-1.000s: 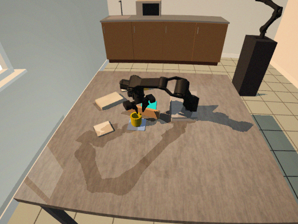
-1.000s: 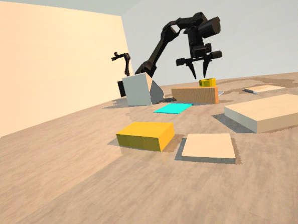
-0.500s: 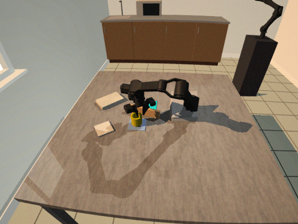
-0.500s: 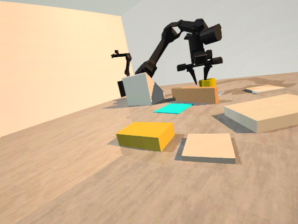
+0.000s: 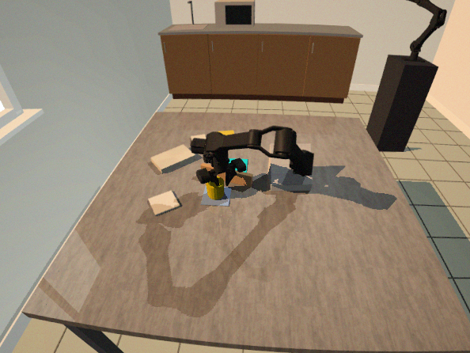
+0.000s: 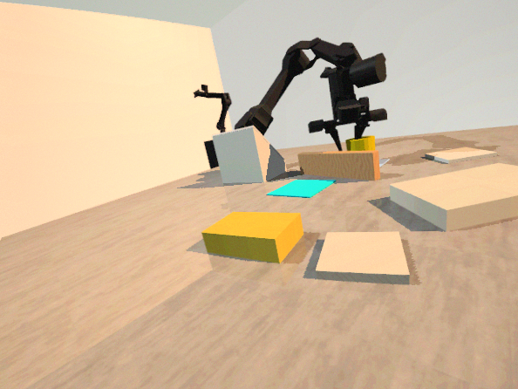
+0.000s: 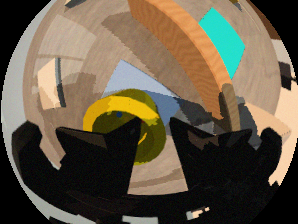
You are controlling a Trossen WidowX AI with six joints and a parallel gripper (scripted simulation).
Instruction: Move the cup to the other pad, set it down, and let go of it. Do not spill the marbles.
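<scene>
The wooden block lies 8 cm to the right of my gripper tip, 2 cm below it and 1 cm behind it. Also, from my gripper tip: thick tan slab (25 cm ahead, 23 cm to the right, 2 cm below); then yellow cup (2 cm ahead, 1 cm to the left); then yellow block (42 cm to the right, 2 cm below, 2 cm ahead).
</scene>
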